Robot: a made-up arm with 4 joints. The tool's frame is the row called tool. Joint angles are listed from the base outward.
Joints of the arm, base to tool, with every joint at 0 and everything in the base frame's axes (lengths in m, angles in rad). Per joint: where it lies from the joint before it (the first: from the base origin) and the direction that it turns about. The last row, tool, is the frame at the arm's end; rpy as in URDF.
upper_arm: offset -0.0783 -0.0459 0.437 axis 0 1 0
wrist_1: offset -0.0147 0.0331 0.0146 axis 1 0 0
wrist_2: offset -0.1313 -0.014 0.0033 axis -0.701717 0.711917 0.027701
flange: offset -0.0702 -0.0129 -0.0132 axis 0 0 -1
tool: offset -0.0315 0.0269 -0.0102 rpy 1.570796 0 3.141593
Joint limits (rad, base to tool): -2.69..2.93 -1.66..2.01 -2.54..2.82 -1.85..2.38
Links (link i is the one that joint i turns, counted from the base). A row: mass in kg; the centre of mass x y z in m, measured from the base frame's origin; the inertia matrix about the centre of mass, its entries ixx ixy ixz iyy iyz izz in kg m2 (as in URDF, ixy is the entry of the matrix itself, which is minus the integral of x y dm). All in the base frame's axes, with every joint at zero. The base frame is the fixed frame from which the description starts. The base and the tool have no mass.
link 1: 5.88; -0.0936 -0.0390 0.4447; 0.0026 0 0 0.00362 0 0.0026
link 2: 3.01; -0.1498 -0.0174 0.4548; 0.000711 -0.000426 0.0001 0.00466 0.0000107 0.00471
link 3: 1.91; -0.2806 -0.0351 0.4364; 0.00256 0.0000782 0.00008 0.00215 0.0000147 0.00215
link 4: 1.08; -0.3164 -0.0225 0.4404; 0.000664 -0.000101 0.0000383 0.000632 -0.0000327 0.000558
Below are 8 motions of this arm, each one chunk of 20 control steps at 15 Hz.
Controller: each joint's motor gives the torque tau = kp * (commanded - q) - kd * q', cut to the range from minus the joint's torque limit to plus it. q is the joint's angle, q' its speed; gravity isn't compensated. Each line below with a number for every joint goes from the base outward.
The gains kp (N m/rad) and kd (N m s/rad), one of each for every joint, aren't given. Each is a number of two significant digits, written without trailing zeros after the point. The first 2 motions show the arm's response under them.
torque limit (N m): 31 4.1 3.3 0.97
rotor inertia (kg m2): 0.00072 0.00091 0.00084 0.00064
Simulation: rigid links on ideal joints. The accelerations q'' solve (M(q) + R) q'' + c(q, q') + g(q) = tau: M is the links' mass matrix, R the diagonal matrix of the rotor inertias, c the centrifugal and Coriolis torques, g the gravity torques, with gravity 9.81 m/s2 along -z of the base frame. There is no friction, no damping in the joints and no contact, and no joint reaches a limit. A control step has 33 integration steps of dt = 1/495 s. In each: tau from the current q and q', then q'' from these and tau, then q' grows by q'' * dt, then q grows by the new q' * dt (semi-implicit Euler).
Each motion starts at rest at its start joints. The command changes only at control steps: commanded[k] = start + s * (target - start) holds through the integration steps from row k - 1 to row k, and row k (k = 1, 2, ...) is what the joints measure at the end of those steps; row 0 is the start. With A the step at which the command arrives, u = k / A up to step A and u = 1 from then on. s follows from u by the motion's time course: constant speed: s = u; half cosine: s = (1 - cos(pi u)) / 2; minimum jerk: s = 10 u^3 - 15 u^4 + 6 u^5; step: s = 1 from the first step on.
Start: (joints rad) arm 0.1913 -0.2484 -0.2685 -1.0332
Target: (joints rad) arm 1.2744 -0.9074 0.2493 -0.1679
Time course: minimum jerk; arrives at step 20
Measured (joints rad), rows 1 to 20:
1: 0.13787 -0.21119 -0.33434 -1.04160
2: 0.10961 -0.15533 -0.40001 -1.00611
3: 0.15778 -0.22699 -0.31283 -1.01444
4: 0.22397 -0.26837 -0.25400 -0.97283
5: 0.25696 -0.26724 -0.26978 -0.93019
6: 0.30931 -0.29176 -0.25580 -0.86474
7: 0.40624 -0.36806 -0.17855 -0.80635
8: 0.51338 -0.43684 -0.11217 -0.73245
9: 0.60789 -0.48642 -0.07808 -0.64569
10: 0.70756 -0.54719 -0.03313 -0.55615
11: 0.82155 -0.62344 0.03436 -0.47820
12: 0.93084 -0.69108 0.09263 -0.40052
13: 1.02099 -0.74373 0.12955 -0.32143
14: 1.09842 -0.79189 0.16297 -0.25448
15: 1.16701 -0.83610 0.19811 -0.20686
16: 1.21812 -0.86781 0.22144 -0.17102
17: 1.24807 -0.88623 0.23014 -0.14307
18: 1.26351 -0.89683 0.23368 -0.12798
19: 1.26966 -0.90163 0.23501 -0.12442
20: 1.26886 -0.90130 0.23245 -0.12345
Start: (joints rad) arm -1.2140 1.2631 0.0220 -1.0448
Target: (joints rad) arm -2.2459 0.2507 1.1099 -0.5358
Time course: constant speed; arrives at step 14
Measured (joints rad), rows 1 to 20:
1: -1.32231 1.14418 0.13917 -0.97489
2: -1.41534 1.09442 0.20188 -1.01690
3: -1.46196 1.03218 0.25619 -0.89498
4: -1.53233 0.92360 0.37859 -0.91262
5: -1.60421 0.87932 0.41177 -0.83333
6: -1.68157 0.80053 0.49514 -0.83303
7: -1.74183 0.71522 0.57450 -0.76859
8: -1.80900 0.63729 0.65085 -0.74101
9: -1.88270 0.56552 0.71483 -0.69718
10: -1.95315 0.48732 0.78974 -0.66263
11: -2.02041 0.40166 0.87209 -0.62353
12: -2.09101 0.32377 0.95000 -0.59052
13: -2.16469 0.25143 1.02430 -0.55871
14: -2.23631 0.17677 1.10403 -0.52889
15: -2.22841 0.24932 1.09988 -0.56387
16: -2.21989 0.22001 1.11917 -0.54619
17: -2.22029 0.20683 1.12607 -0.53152
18: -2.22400 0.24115 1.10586 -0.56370
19: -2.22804 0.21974 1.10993 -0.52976
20: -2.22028 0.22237 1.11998 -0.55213
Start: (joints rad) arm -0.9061 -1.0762 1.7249 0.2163
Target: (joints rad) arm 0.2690 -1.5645 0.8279 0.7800
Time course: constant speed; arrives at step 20
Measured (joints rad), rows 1 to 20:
1: -0.89570 -1.15388 1.66563 0.30832
2: -0.83441 -1.18401 1.65187 0.30219
3: -0.76356 -1.15513 1.56847 0.33756
4: -0.70581 -1.20016 1.54329 0.35506
5: -0.66178 -1.25637 1.51247 0.39389
6: -0.59994 -1.26147 1.46090 0.41306
7: -0.53493 -1.27311 1.41218 0.43962
8: -0.48249 -1.31471 1.37847 0.46830
9: -0.42790 -1.34301 1.33759 0.49569
10: -0.36529 -1.35537 1.28873 0.52128
11: -0.30615 -1.38091 1.24715 0.54941
12: -0.25086 -1.41094 1.20743 0.57744
13: -0.19148 -1.43112 1.16242 0.60485
14: -0.13069 -1.45139 1.11749 0.63312
15: -0.07251 -1.47691 1.07538 0.66177
16: -0.01381 -1.49995 1.03161 0.69023
17: 0.04675 -1.52059 0.98631 0.71921
18: 0.10674 -1.54311 0.94198 0.74853
19: 0.16632 -1.56589 0.89756 0.77783
20: 0.22685 -1.58733 0.85205 0.80744

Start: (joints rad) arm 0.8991 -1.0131 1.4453 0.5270
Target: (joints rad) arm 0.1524 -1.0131 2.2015 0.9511
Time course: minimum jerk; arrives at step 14
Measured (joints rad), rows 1 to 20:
1: 0.87381 -1.07215 1.49446 0.55959
2: 0.83883 -1.09790 1.51815 0.56106
3: 0.81675 -1.06406 1.53049 0.57944
4: 0.75843 -1.08586 1.58964 0.60164
5: 0.66211 -1.13640 1.68032 0.64038
6: 0.56501 -1.14661 1.77457 0.68003
7: 0.46808 -1.13960 1.86727 0.73164
8: 0.36484 -1.15381 1.97346 0.77688
9: 0.26909 -1.16242 2.07289 0.81818
10: 0.19635 -1.14559 2.14577 0.85957
11: 0.14513 -1.12804 2.19826 0.89250
12: 0.11214 -1.12134 2.23510 0.91015
13: 0.09961 -1.11021 2.24924 0.91936
14: 0.10153 -1.09619 2.24674 0.92450
15: 0.10290 -1.09479 2.24530 0.92568
16: 0.10066 -1.10246 2.24888 0.92312
17: 0.10040 -1.10154 2.24849 0.92297
18: 0.10201 -1.09684 2.24603 0.92468
19: 0.10174 -1.09882 2.24699 0.92427
20: 0.10073 -1.10141 2.24837 0.92325

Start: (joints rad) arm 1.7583 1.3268 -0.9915 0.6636
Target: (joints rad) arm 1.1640 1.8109 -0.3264 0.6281
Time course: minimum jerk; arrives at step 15
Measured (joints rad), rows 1 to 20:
1: 1.77418 1.34689 -1.04472 0.72121
2: 1.77768 1.36808 -1.04578 0.71288
3: 1.73567 1.35700 -0.98867 0.70993
4: 1.68677 1.38266 -0.93828 0.70499
5: 1.63762 1.44202 -0.88623 0.71327
6: 1.56684 1.48662 -0.80315 0.70565
7: 1.48187 1.53099 -0.70762 0.69783
8: 1.40292 1.59298 -0.62210 0.69520
9: 1.32997 1.65205 -0.54033 0.69162
10: 1.26113 1.69759 -0.46261 0.68478
11: 1.20651 1.73710 -0.40238 0.68098
12: 1.17127 1.76892 -0.36332 0.68009
13: 1.15145 1.78680 -0.34061 0.67926
14: 1.14414 1.79331 -0.33241 0.67887
15: 1.14561 1.79487 -0.33477 0.68001
16: 1.14721 1.79506 -0.33714 0.68104
17: 1.14601 1.79342 -0.33533 0.67999
18: 1.14545 1.79337 -0.33488 0.67978
19: 1.14627 1.79441 -0.33596 0.68039
20: 1.14635 1.79420 -0.33585 0.68036

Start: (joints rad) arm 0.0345 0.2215 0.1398 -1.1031
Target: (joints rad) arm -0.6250 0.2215 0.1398 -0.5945
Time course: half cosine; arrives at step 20
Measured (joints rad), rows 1 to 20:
1: -0.02553 0.26016 0.07844 -1.11625
2: -0.07952 0.30842 0.00494 -1.10629
3: -0.07332 0.25914 0.07148 -1.09173
4: -0.07408 0.23610 0.10608 -1.05148
5: -0.13012 0.26576 0.06134 -1.03548
6: -0.18837 0.27740 0.03598 -1.00640
7: -0.21844 0.25461 0.06651 -0.96848
8: -0.25595 0.24624 0.07968 -0.92578
9: -0.31727 0.25893 0.05900 -0.89066
10: -0.37475 0.26104 0.05269 -0.85257
11: -0.41769 0.25016 0.06916 -0.81069
12: -0.46340 0.24785 0.07448 -0.77112
13: -0.51515 0.25340 0.06696 -0.73703
14: -0.55892 0.25291 0.06889 -0.70447
15: -0.59231 0.24848 0.07877 -0.67413
16: -0.62315 0.24903 0.08176 -0.64932
17: -0.65047 0.25208 0.08069 -0.63055
18: -0.66799 0.25212 0.08472 -0.61649
19: -0.67627 0.25154 0.09049 -0.60783
20: -0.67865 0.25359 0.09231 -0.60578

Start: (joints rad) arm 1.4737 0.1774 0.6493 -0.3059
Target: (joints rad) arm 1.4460 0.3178 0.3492 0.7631
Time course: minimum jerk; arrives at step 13
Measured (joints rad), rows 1 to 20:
1: 1.48010 0.18300 0.65749 -0.27951
2: 1.48409 0.18188 0.65805 -0.24748
3: 1.47860 0.19424 0.63122 -0.17203
4: 1.47054 0.21301 0.59318 -0.05407
5: 1.46695 0.22979 0.55625 0.08960
6: 1.46428 0.24914 0.51464 0.25007
7: 1.45815 0.27235 0.46599 0.41260
8: 1.45202 0.29299 0.42103 0.56095
9: 1.44937 0.30732 0.38724 0.68074
10: 1.44798 0.31697 0.36270 0.76530
11: 1.44624 0.32262 0.34669 0.81260
12: 1.44576 0.32350 0.34095 0.82768
13: 1.44674 0.32184 0.34194 0.82577
14: 1.44723 0.32156 0.34223 0.82641
15: 1.44662 0.32223 0.34124 0.82620
16: 1.44645 0.32216 0.34118 0.82644
17: 1.44684 0.32186 0.34175 0.82621
18: 1.44687 0.32191 0.34169 0.82628
19: 1.44664 0.32209 0.34137 0.82631
20: 1.44667 0.32203 0.34146 0.82631

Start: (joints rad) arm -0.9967 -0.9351 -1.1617 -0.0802
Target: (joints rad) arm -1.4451 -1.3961 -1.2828 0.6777
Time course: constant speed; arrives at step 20
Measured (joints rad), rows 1 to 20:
1: -1.05621 -0.95311 -1.13816 -0.07247
2: -1.08365 -0.93163 -1.17108 -0.00064
3: -1.09570 -0.99783 -1.15631 0.01403
4: -1.11205 -1.02616 -1.15213 0.04951
5: -1.14191 -1.02159 -1.17835 0.10077
6: -1.16431 -1.05585 -1.17839 0.12746
7: -1.17867 -1.09126 -1.17266 0.16529
8: -1.20325 -1.10552 -1.18505 0.20243
9: -1.22742 -1.12427 -1.19443 0.24230
10: -1.24594 -1.15743 -1.19295 0.27513
11: -1.26658 -1.18037 -1.19809 0.31294
12: -1.29031 -1.19883 -1.20754 0.35122
13: -1.31117 -1.22574 -1.21080 0.38718
14: -1.33131 -1.25206 -1.21403 0.42355
15: -1.35363 -1.27313 -1.22125 0.46138
16: -1.37544 -1.29695 -1.22679 0.49843
17: -1.39606 -1.32303 -1.23050 0.53501
18: -1.41755 -1.34630 -1.23616 0.57244
19: -1.43942 -1.36944 -1.24212 0.60985
20: -1.46054 -1.39448 -1.24671 0.64694

